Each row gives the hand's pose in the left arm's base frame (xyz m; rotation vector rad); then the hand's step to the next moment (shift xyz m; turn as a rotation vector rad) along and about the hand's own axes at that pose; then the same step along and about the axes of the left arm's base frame.
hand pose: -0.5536 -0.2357 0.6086 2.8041 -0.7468 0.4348
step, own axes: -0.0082 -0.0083 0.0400 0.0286 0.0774 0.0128
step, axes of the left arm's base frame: 0.0066 -0.0001 -0.0411 -0.0130 -0.0822 0.0070
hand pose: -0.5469 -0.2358 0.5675 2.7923 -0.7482 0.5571
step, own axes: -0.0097 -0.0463 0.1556 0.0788 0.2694 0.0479
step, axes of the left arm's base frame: 0.0636 0.0000 -0.1497 -0.0609 -0.2779 0.0129
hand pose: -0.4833 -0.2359 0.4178 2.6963 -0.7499 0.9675
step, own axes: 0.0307 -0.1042 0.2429 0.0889 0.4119 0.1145
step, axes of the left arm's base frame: 0.2064 -0.0026 -0.1679 -0.0914 -0.4258 -0.0322
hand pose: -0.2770 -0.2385 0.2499 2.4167 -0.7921 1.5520
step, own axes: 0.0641 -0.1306 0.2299 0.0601 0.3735 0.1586
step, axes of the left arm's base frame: 0.2706 -0.0049 -0.0275 -0.0459 -0.4013 -0.0718
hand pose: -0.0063 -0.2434 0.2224 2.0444 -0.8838 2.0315
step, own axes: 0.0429 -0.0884 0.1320 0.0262 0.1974 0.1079
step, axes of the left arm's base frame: 0.1546 -0.0041 0.0563 -0.0028 -0.2219 -0.0453
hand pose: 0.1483 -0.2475 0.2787 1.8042 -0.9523 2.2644
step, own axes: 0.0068 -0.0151 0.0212 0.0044 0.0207 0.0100
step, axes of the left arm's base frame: 0.0226 -0.0009 0.0146 -0.0019 -0.0231 -0.0034
